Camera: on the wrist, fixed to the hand. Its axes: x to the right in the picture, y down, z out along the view.
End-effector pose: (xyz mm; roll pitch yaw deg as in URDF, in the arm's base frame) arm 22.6 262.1 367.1 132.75 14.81 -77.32
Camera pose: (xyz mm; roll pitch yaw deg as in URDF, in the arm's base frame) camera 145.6 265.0 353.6 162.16 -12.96 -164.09
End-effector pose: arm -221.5 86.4 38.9 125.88 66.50 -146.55
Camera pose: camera -148.6 -8.0 5.9 109.52 -8.14 142.02
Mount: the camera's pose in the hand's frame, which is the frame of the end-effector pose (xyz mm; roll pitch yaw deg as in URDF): 26.8 -86.9 -83.9 -2.85 -33.90 90.29
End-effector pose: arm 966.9 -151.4 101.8 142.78 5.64 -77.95
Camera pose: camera 1090.1 -153.8 113.3 171.68 -3.33 -167.86
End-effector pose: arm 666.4 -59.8 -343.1 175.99 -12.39 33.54
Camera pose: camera 623.2 22.6 -261.5 -168.60 29.19 -49.70
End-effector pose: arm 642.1 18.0 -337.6 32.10 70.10 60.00
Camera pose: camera 616.7 -84.1 -402.7 78.92 -18.35 85.37
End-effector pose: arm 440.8 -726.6 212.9 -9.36 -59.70 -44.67
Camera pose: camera 422.7 -848.5 201.4 -64.72 -11.88 66.96
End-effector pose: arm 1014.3 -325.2 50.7 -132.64 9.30 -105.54
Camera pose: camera 999.2 -368.7 165.5 129.45 77.09 117.30
